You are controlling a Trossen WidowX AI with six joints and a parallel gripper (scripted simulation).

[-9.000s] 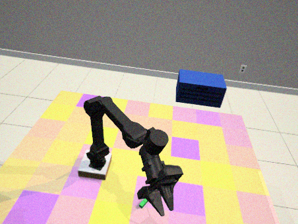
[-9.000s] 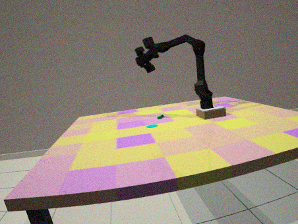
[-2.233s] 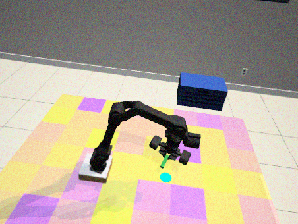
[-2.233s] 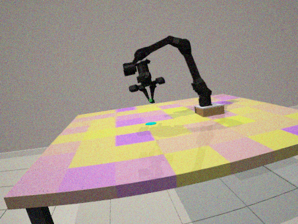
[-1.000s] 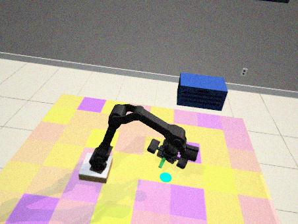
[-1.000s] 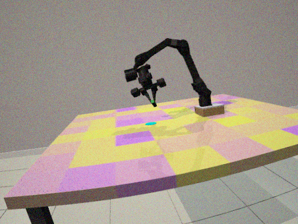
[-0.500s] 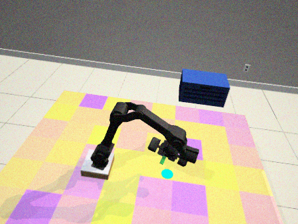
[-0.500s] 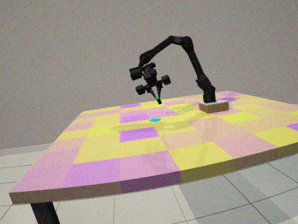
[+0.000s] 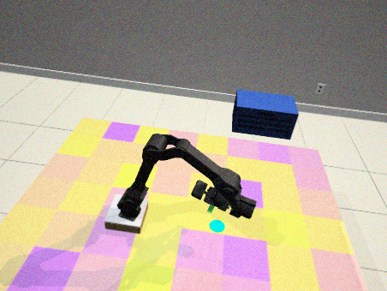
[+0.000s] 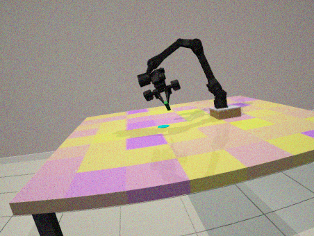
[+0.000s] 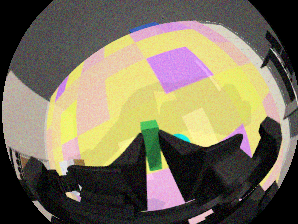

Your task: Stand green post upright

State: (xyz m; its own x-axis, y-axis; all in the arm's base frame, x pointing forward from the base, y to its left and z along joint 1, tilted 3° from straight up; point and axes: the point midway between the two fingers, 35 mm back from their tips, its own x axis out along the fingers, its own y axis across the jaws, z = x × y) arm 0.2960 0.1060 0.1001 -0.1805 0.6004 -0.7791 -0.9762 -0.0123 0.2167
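The cyan circle lies 3 cm ahead of my gripper tip, 2 cm to the right of it and 12 cm below it. From my gripper tip the other things lie so: green post 1 cm to the right, 1 cm below.
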